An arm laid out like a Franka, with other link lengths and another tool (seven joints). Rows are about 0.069 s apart.
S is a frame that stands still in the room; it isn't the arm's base.
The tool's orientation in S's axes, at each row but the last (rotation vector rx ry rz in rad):
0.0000 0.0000 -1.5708
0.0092 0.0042 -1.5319
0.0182 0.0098 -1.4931
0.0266 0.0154 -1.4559
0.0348 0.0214 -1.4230
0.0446 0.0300 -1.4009
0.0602 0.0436 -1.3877
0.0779 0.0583 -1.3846
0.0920 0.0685 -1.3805
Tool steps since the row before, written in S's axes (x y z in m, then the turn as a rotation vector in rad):
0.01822 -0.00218 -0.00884 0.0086 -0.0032 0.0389
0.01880 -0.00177 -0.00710 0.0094 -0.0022 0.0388
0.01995 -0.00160 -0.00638 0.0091 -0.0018 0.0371
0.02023 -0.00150 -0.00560 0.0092 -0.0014 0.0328
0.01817 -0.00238 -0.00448 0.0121 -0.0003 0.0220
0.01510 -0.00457 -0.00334 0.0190 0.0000 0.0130
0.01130 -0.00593 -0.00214 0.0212 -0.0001 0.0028
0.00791 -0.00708 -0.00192 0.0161 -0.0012 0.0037
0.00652 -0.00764 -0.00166 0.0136 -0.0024 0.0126
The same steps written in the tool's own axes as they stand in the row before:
0.00218 0.01822 -0.00884 0.0032 0.0086 0.0389
0.00256 0.01869 -0.00714 0.0022 0.0094 0.0388
0.00326 0.01973 -0.00644 0.0018 0.0092 0.0371
0.00396 0.01988 -0.00567 0.0016 0.0093 0.0328
0.00519 0.01757 -0.00450 0.0013 0.0122 0.0219
0.00721 0.01407 -0.00319 0.0026 0.0189 0.0129
0.00801 0.01000 -0.00178 0.0038 0.0209 0.0027
0.00856 0.00644 -0.00131 0.0038 0.0157 0.0037
0.00886 0.00494 -0.00088 0.0036 0.0132 0.0127

